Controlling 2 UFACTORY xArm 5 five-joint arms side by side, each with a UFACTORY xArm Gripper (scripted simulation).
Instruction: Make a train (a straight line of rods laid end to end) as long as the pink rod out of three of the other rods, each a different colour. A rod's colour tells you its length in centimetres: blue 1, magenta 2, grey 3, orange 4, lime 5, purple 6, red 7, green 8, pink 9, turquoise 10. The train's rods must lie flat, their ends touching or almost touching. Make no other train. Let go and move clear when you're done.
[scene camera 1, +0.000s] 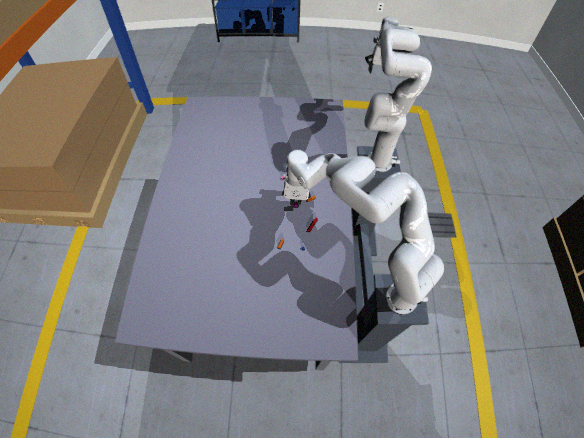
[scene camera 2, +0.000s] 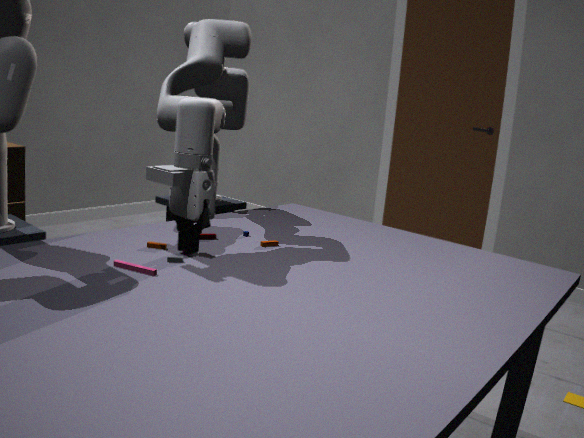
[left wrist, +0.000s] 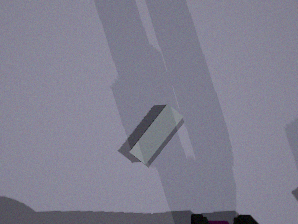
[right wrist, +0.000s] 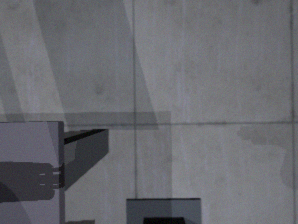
Observation:
I see my left gripper (scene camera 2: 188, 251) and a grey rod (left wrist: 168, 118).
Scene camera 1 does not show the grey rod, which is hidden by my left gripper. The right wrist view misses the grey rod: it is out of frame.

